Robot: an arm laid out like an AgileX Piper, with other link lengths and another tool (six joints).
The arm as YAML. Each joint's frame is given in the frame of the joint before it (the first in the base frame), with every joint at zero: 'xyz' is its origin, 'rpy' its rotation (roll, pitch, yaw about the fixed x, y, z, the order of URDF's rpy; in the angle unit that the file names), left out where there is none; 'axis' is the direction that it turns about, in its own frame. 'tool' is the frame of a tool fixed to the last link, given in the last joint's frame.
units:
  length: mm
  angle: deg
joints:
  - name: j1
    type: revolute
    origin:
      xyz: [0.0, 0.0, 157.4]
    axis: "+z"
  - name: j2
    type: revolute
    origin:
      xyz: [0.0, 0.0, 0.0]
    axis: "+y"
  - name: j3
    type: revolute
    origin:
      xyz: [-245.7, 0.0, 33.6]
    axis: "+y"
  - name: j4
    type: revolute
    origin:
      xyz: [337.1, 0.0, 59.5]
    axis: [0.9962, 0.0, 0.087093]
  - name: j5
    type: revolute
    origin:
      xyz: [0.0, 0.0, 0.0]
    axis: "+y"
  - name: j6
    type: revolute
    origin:
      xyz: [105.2, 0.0, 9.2]
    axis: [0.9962, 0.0, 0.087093]
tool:
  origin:
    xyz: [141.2, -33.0, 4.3]
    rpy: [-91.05, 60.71, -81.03]
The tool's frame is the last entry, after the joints.
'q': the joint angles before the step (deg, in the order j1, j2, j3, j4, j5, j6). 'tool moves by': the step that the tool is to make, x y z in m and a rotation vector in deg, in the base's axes. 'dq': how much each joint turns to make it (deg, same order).
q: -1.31, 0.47, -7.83, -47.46, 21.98, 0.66
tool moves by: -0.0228, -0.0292, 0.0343, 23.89, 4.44, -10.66
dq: 0.04, 14.49, -21.70, 12.55, 20.13, 8.85
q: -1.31, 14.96, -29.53, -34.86, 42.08, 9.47
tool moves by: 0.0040, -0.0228, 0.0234, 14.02, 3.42, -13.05
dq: 0.00, 18.53, -18.85, -1.37, 13.26, 15.23
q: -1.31, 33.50, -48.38, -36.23, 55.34, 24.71
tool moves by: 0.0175, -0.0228, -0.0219, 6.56, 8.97, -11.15
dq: -2.48, 17.25, -11.93, -0.06, 9.16, 6.71
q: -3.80, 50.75, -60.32, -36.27, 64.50, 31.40
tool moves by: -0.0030, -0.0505, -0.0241, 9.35, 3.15, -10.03
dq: -14.05, 10.57, -8.34, 10.64, 1.28, -3.26
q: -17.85, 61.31, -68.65, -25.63, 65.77, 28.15
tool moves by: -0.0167, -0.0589, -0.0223, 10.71, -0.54, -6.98
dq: -17.38, 8.64, -7.41, 15.62, 0.45, -9.49
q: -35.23, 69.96, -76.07, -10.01, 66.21, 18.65
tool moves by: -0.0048, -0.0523, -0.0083, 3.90, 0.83, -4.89
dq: -8.10, 10.43, -9.62, 4.30, 1.92, -3.24
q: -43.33, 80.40, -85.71, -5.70, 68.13, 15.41
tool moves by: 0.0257, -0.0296, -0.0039, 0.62, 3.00, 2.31
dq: -0.37, 11.00, -11.48, 0.11, 2.78, -3.44
